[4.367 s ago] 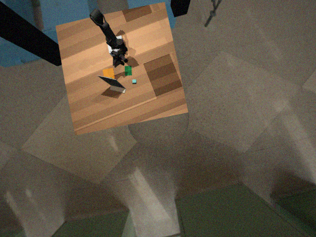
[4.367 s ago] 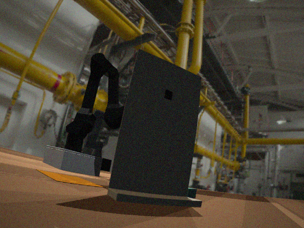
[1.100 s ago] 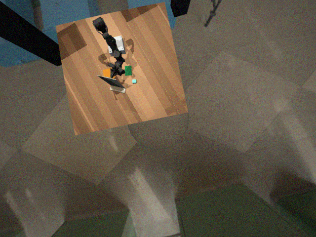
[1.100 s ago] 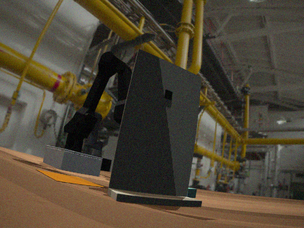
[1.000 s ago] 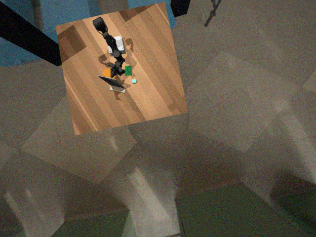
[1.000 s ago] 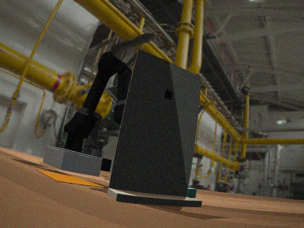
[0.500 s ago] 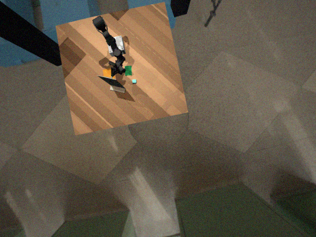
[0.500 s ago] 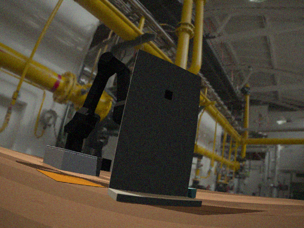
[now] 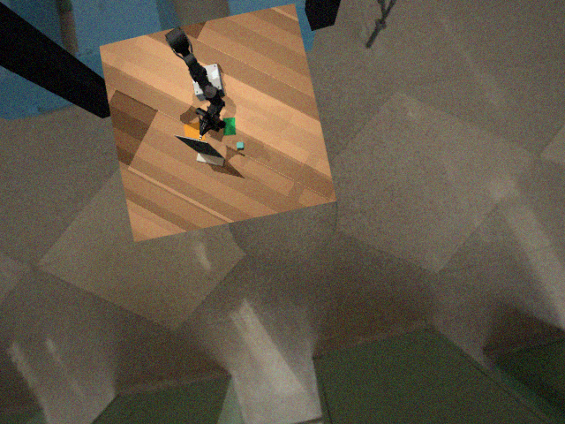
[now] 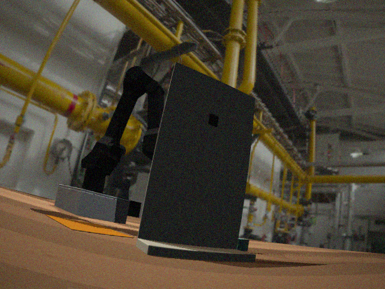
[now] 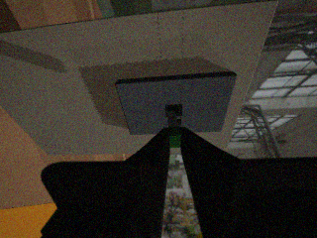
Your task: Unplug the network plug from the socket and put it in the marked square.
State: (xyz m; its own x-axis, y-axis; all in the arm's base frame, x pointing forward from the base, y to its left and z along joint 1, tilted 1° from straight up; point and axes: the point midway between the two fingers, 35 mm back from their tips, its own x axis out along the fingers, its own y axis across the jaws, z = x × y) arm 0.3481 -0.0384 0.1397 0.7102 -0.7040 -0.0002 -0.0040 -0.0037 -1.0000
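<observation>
The orange marked square is 21 cm below my gripper tip, 13 cm behind it and 9 cm to the right of it. From my gripper tip the other things lie so: teal cube (20 cm below, 16 cm to the left, 4 cm ahead); then network plug (1 cm ahead); then upright panel (8 cm below, 5 cm ahead, 3 cm to the right).
</observation>
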